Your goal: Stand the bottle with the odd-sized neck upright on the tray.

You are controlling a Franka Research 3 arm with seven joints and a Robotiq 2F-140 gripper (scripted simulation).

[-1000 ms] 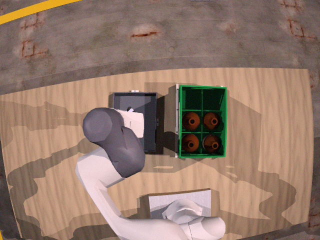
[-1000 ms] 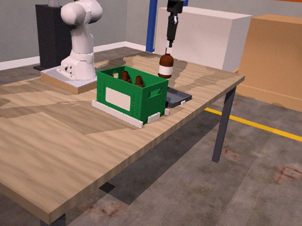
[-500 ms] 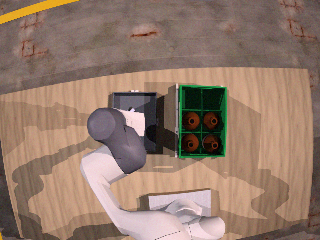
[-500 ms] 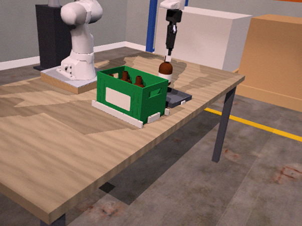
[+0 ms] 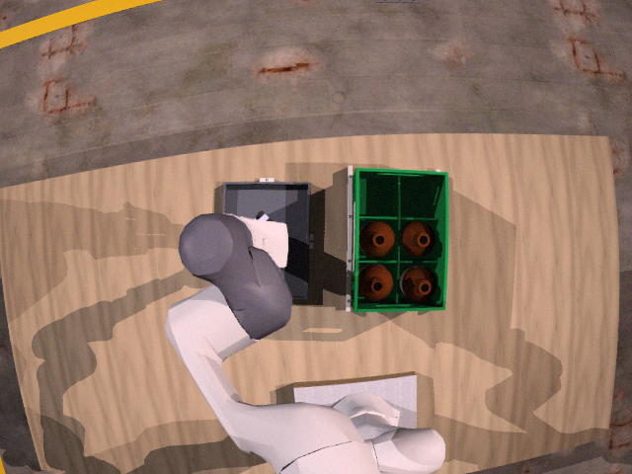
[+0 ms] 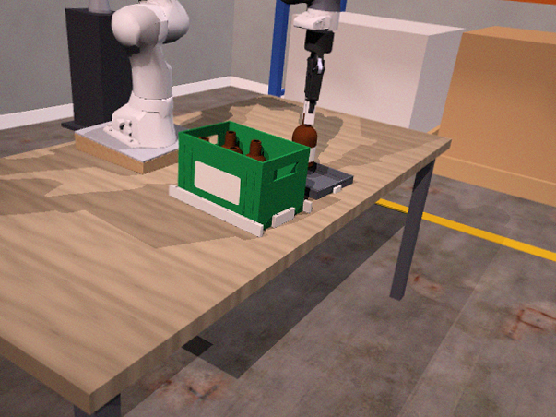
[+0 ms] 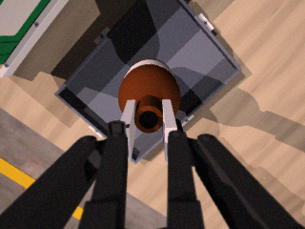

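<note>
Right now the brown bottle is 9 cm below my hand. Also, from my hand: dark grey tray: 19 cm below; green crate: 3 cm behind, 28 cm to the right, 12 cm below.
</note>
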